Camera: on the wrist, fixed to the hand. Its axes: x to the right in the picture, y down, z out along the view.
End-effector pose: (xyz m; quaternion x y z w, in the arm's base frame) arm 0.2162 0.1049 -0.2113 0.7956 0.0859 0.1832 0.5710
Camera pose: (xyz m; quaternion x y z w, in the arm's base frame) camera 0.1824 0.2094 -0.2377 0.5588 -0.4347 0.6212 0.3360
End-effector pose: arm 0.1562 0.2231 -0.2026 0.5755 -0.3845 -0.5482 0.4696
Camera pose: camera 0.2487 0.2497 -0.2617 0.1709 -0.5710 -0.0333 0.8022
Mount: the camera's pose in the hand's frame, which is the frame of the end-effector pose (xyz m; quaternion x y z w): 0.0000 -0.0572 -0.0974 -0.0812 0.1148 0.6870 0.7129
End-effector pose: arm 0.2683 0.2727 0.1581 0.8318 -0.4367 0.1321 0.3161
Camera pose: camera 0.3201 0.3591 0.2092 0.2522 -0.8572 0.3714 0.2523
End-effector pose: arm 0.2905 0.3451 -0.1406 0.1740 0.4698 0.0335 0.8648
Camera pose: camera 0.2042 0.3177 -0.2081 0.3727 0.3119 0.6761 0.5537
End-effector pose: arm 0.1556 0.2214 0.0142 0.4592 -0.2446 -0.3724 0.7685
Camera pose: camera 0.2056 0.2552 -0.0813 0.1397 -0.3714 0.2953 0.8691
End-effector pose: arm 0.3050 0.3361 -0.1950 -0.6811 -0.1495 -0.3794 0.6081
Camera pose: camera 0.2343 0.2567 -0.1568 -0.5941 0.4620 0.0570 0.6560
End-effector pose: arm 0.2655 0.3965 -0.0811 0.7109 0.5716 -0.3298 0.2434
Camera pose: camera 0.2284 0.4800 -0.0147 0.9175 -0.0262 0.0601 0.3922
